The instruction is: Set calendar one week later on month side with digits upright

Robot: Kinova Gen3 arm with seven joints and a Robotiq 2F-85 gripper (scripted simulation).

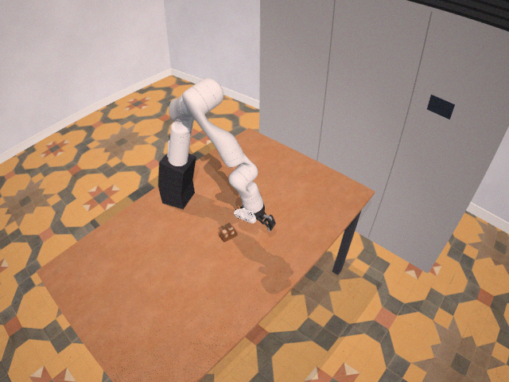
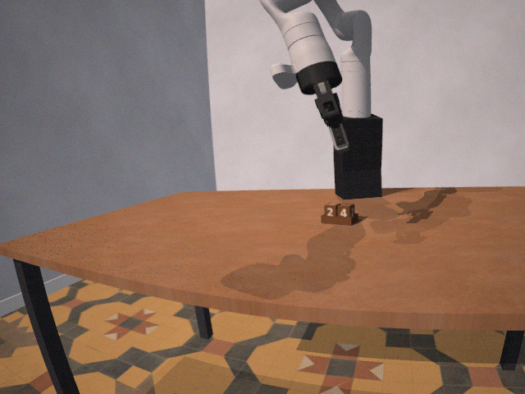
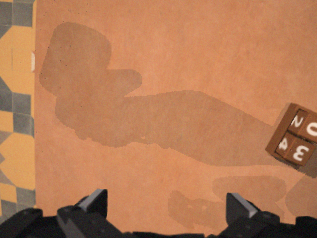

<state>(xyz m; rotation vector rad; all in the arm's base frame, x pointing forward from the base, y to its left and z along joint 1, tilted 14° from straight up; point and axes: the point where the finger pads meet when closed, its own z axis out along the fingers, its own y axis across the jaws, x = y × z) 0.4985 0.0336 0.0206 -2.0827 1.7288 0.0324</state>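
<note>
My gripper is now 160 mm past the brown tray, 40 mm to the left of it and 160 mm above it.
</note>
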